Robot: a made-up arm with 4 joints. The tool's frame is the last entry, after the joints.
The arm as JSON. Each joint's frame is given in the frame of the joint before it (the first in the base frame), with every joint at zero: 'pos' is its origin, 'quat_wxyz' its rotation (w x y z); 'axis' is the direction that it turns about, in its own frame. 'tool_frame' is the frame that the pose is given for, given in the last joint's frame.
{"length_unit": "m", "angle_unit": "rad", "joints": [
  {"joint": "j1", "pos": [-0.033, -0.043, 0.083], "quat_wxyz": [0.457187, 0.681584, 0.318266, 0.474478], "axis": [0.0, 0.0, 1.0]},
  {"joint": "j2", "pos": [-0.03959, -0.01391, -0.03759], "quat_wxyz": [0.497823, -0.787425, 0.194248, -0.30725], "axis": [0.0, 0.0, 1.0]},
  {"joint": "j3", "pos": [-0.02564, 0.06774, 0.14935], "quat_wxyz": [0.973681, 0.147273, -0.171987, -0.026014], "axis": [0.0, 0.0, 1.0]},
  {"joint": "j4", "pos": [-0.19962, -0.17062, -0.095], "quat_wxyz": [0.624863, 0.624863, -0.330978, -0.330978], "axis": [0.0, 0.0, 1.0]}
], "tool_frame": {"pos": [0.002, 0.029, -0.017], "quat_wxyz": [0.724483, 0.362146, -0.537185, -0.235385]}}
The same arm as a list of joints. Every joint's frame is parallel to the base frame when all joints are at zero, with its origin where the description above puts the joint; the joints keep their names.
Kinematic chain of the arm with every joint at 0, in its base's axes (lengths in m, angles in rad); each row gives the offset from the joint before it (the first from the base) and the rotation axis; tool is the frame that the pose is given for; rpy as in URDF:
j1: xyz -0.033 -0.043 0.083 axis 0.937808 -0.321203 -0.131701
j2: xyz -0.049 -0.017 -0.022 axis -0.060797 0.436882 0.897462
j3: xyz -0.08 0.076 0.124 axis +z
j4: xyz 0.029 -0.261 -0.095 axis -y
tool: xyz 0.002 0.017 0.029 rpy 1.98 0.8185 -1.0965

